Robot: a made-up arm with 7 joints.
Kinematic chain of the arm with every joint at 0, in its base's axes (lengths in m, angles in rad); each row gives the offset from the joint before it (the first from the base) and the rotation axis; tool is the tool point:
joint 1: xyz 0 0 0.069 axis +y
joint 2: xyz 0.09 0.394 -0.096 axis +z
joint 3: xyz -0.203 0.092 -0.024 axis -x
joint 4: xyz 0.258 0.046 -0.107 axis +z
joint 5: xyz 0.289 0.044 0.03 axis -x
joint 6: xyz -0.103 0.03 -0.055 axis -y
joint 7: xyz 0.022 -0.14 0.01 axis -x
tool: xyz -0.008 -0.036 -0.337
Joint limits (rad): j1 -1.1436..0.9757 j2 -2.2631..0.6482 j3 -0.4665..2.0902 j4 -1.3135..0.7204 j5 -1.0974..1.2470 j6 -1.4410..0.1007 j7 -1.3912..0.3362
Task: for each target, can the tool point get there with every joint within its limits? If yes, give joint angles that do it. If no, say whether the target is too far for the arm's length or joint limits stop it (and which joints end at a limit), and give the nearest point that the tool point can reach.
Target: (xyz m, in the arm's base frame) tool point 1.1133 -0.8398 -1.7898
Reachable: no: too far | nearest point 0.3707 0.0274 -0.5499 | short by 1.685 m
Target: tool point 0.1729 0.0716 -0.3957
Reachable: yes | joints 0.2641 -1.7848 -0.0511 -0.5576 0.1210 -0.4963 -1.1863
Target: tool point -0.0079 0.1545 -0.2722
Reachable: yes | joints 0.4443 0.1760 1.0478 -0.0702 -0.1934 -0.8276 0.0214
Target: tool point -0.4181 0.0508 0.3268
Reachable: no: joint limits stop it (at a limit: joint 1, joint 5, joint 6) | nearest point -0.3611 0.1055 0.2619 | short by 0.102 m
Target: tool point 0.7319 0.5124 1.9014
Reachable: no: too far | nearest point 0.4661 0.4350 0.6707 | short by 1.261 m
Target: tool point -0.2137 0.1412 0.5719
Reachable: no: joint limits stop it (at a limit: joint 1, joint 3, joint 4, joint 6, joint 7) | nearest point -0.1101 0.1775 0.4807 | short by 0.143 m
